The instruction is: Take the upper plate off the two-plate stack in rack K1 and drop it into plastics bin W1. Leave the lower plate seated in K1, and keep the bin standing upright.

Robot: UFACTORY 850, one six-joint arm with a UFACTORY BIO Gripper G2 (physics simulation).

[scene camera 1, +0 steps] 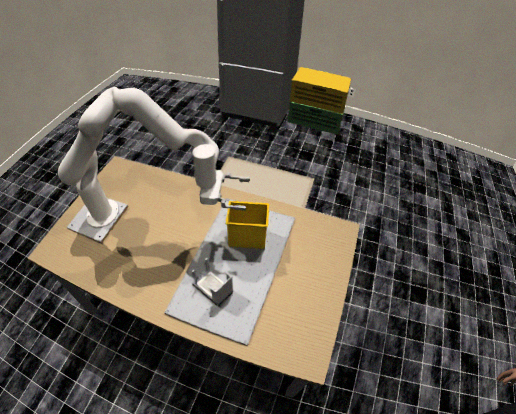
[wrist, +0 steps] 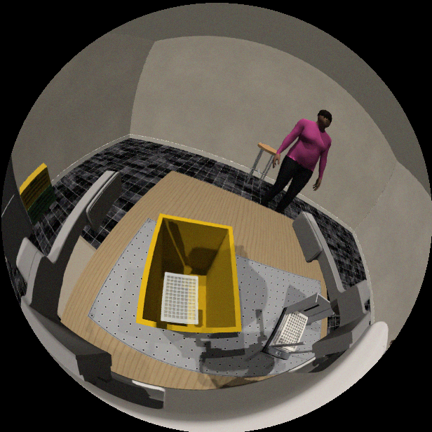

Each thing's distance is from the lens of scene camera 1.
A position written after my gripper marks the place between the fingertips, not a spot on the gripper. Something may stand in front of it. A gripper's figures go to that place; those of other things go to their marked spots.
my gripper [scene camera 1: 247, 193]: 132 cm
yellow plastics bin W1 [scene camera 1: 247, 229]: 140 cm
